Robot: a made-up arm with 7 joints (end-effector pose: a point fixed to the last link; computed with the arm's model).
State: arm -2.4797 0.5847 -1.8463 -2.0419 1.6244 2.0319 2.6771
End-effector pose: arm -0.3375 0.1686 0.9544 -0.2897 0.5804 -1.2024
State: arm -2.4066 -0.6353 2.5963 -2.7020 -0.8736 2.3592 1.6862
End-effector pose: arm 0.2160 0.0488 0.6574 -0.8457 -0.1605 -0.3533
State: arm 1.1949 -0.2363 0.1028 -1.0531 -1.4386 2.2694 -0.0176
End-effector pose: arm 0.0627 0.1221 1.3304 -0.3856 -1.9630 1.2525
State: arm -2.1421 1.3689 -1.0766 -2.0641 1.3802 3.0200 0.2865
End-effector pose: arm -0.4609 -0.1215 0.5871 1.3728 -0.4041 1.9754
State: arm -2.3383 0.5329 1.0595 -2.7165 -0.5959 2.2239 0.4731
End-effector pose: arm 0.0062 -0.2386 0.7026 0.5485 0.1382 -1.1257
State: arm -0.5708 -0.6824 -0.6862 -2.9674 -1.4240 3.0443 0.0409
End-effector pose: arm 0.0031 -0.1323 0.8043 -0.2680 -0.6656 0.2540
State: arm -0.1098 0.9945 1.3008 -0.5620 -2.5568 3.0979 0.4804
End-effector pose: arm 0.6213 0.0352 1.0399 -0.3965 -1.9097 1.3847
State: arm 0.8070 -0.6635 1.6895 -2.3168 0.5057 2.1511 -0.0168
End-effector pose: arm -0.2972 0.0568 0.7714 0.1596 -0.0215 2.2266
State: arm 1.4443 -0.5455 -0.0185 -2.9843 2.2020 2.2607 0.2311
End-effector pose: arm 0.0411 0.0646 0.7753 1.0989 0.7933 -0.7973
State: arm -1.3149 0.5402 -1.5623 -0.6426 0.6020 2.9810 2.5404
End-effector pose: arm -0.1127 -0.4502 1.2302 0.2203 2.2300 0.5031
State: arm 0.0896 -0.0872 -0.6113 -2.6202 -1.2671 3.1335 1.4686
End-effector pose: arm 0.2185 -0.1807 0.8339 0.1506 -0.9115 -0.5465
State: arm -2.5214 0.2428 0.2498 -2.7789 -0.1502 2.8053 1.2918
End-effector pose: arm -0.1669 -0.1480 0.7287 0.1947 0.1877 2.9235
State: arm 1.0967 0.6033 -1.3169 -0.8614 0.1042 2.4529 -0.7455
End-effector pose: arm 0.4600 0.2746 1.1694 -0.6546 -1.0746 1.1788
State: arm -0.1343 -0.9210 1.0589 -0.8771 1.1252 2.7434 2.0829
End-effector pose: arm -0.3972 0.2262 1.1048 2.1292 0.3582 -0.3924
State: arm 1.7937 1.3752 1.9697 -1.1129 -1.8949 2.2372 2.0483
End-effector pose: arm -0.3389 0.5131 0.8764 1.3560 0.6247 0.6731
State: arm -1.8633 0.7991 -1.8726 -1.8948 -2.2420 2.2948 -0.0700
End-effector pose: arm -0.4257 -0.0828 0.9800 1.0143 1.9981 -0.8867
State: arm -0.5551 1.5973 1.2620 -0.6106 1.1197 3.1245 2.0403
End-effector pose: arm 0.6796 -0.2786 0.6223 -0.8648 -0.8284 1.7936
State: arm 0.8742 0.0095 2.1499 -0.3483 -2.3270 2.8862 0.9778
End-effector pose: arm -0.0305 -0.0534 1.3902 -2.0199 1.9086 -0.4365
